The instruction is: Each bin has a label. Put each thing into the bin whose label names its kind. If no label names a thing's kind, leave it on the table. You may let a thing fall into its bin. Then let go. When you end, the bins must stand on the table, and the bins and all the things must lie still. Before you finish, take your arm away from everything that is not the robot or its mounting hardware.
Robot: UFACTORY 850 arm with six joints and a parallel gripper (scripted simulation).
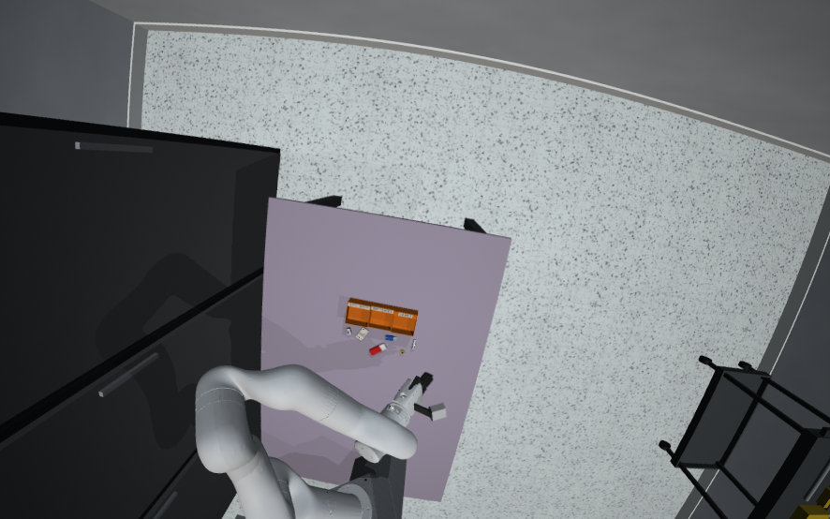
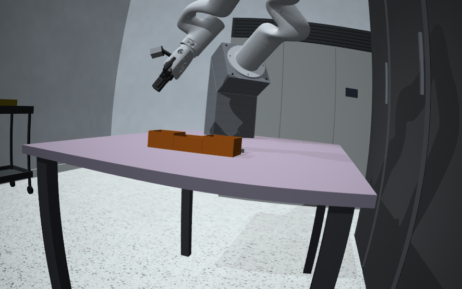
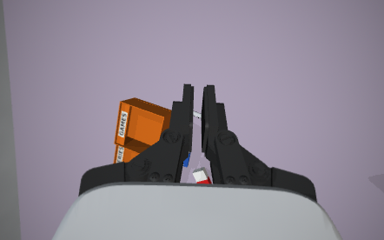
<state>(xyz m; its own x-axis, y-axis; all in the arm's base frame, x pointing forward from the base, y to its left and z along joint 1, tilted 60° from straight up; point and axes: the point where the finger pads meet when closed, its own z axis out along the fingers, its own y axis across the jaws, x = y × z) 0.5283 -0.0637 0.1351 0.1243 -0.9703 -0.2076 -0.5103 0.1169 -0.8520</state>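
Right now the orange bins is 22 cm to the left of my hand, 17 cm below it and 2 cm ahead of it. The rest, counted from my hand: grey bolt: 19 cm below, 6 cm to the left, 1 cm behind; then brass nut: 19 cm below, 7 cm to the left, 6 cm behind; then blue USB stick: 19 cm below, 14 cm to the left, 4 cm behind.
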